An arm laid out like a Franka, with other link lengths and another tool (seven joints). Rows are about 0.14 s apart.
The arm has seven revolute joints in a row. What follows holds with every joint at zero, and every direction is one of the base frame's.
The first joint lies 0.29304 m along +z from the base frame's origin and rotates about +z.
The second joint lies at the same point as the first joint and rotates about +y.
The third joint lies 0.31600 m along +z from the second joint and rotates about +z.
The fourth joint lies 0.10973 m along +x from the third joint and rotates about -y.
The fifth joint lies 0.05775 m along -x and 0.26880 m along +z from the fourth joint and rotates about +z.
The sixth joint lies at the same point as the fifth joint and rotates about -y.
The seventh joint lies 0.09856 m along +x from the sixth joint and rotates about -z.
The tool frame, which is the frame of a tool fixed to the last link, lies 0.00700 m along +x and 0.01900 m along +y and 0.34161 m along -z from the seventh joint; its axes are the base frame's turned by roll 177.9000, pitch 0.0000 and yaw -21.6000 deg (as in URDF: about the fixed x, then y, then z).
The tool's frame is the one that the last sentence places.
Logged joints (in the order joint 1, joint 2, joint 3, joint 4, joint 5, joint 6, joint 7), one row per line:
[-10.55, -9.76, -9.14, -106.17, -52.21, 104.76, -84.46]
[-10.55, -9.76, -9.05, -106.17, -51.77, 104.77, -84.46]
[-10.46, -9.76, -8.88, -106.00, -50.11, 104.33, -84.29]
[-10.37, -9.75, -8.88, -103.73, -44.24, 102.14, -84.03]
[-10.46, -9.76, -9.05, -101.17, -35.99, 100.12, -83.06]
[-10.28, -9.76, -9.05, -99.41, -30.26, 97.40, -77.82]
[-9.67, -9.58, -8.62, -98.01, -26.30, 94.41, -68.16]
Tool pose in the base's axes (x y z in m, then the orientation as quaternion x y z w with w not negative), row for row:
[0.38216, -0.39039, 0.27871, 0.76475, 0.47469, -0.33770, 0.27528]
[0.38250, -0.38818, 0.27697, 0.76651, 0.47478, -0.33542, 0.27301]
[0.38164, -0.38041, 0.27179, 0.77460, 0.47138, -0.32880, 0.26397]
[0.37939, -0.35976, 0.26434, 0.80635, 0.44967, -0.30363, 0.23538]
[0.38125, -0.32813, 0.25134, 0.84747, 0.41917, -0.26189, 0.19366]
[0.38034, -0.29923, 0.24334, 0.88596, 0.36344, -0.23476, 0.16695]
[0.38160, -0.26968, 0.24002, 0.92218, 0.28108, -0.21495, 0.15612]
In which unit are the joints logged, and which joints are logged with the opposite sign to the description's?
The joints are logged in degrees. Opposite sign: joint 2.
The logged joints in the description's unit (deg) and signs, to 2 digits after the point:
[-10.55, 9.76, -9.14, -106.17, -52.21, 104.76, -84.46]
[-10.55, 9.76, -9.05, -106.17, -51.77, 104.77, -84.46]
[-10.46, 9.76, -8.88, -106.00, -50.11, 104.33, -84.29]
[-10.37, 9.75, -8.88, -103.73, -44.24, 102.14, -84.03]
[-10.46, 9.76, -9.05, -101.17, -35.99, 100.12, -83.06]
[-10.28, 9.76, -9.05, -99.41, -30.26, 97.40, -77.82]
[-9.67, 9.58, -8.62, -98.01, -26.30, 94.41, -68.16]

